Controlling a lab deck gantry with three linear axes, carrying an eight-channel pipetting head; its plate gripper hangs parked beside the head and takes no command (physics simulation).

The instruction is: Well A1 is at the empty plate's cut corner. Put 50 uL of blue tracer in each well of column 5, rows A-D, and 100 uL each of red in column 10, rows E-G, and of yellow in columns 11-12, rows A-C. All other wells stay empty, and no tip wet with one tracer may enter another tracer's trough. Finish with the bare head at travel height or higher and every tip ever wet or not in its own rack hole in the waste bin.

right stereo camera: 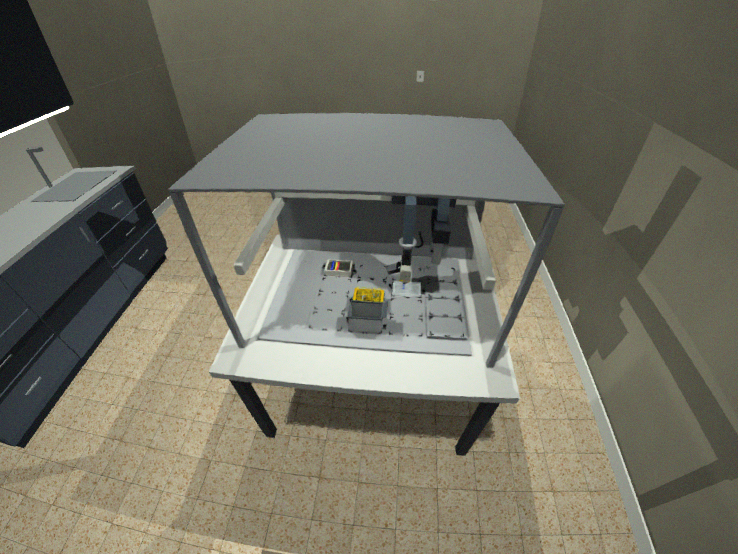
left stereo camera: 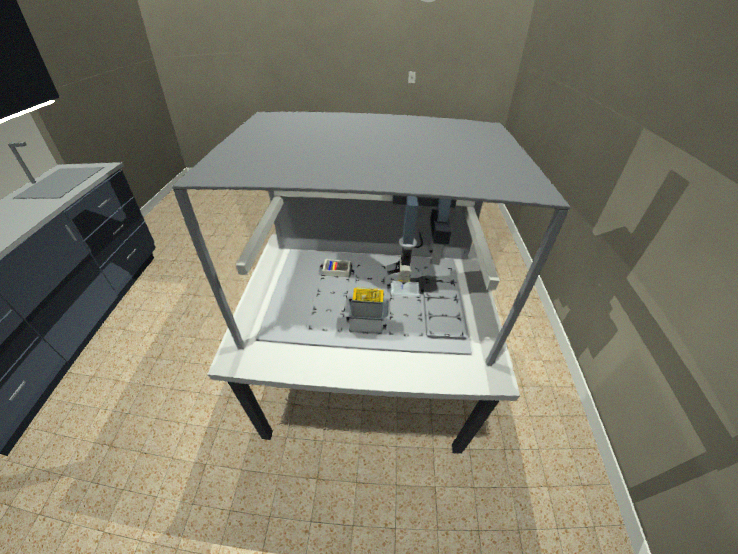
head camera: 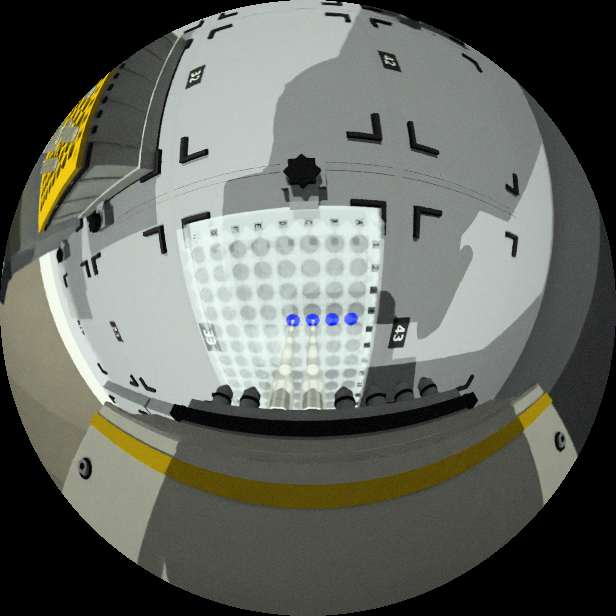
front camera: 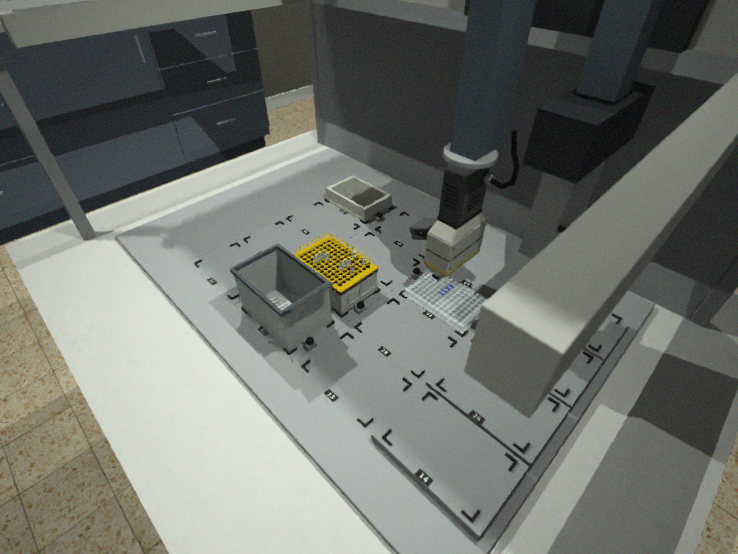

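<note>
The plate (front camera: 438,310) (head camera: 247,217) (left stereo camera: 412,289) shows blue in column 5, rows A-D. The pipetting head (front camera: 454,241) (left stereo camera: 404,273) is low over the plate and carries two tips (head camera: 285,367) (head camera: 312,367); their ends overlap the row D and C blue wells, depth unclear. The yellow tip rack (front camera: 357,284) (head camera: 126,137) (left stereo camera: 367,292) holds several tips. The waste bin (front camera: 304,319) (right stereo camera: 366,311) has tips inside. The trough block (front camera: 370,209) (left stereo camera: 336,274) has blue, red and yellow. My plate gripper (front camera: 549,241) hangs parked, empty, fingers apart, partly hidden.
The deck (front camera: 387,417) has numbered slots with black corner marks. Black clamp knobs (front camera: 309,341) (head camera: 302,170) stand beside the labware. A pale gantry beam (front camera: 536,333) crosses the right foreground of the front view. The bin stands close beside the tip rack.
</note>
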